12 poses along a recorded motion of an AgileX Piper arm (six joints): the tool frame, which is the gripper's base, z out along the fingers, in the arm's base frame.
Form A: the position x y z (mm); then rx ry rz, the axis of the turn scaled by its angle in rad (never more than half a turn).
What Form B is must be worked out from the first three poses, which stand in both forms.
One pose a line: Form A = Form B
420 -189 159 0.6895 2.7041 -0.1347 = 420 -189 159 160.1 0.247 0.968 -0.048
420 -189 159 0.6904 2.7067 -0.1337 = 420 -189 159 160.2 0.247 0.968 -0.048
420 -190 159 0.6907 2.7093 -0.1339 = 420 -190 159 160.4 0.247 0.968 -0.048
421 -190 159 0.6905 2.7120 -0.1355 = 421 -190 159 160.5 0.246 0.968 -0.048
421 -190 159 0.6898 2.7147 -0.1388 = 421 -190 159 160.7 0.246 0.968 -0.049
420 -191 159 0.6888 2.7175 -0.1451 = 420 -191 159 160.8 0.245 0.968 -0.052
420 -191 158 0.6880 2.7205 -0.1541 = 420 -191 158 161.0 0.245 0.968 -0.055
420 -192 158 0.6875 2.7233 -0.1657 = 420 -192 158 161.2 0.244 0.968 -0.059
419 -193 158 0.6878 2.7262 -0.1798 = 419 -193 158 161.4 0.244 0.968 -0.064
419 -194 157 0.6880 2.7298 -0.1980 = 419 -194 157 161.7 0.244 0.967 -0.070
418 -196 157 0.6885 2.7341 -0.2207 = 418 -196 157 162.0 0.243 0.967 -0.078
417 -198 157 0.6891 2.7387 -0.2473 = 417 -198 157 162.4 0.243 0.966 -0.087
